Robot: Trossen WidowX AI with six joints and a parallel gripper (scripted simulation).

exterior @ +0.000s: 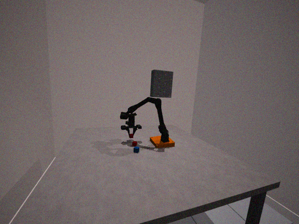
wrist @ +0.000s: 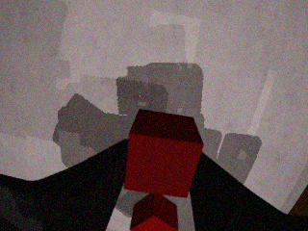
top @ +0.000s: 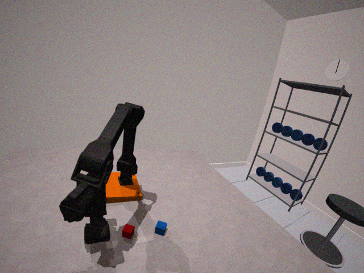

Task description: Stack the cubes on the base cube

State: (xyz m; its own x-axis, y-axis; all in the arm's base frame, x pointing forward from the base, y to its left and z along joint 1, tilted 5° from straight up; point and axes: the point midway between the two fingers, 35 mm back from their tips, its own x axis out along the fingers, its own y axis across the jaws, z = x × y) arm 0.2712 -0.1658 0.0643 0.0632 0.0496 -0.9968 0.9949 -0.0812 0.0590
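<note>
The blue cube lies 22 cm to the left of my gripper tip, 4 cm below it and 2 cm ahead of it.
</note>
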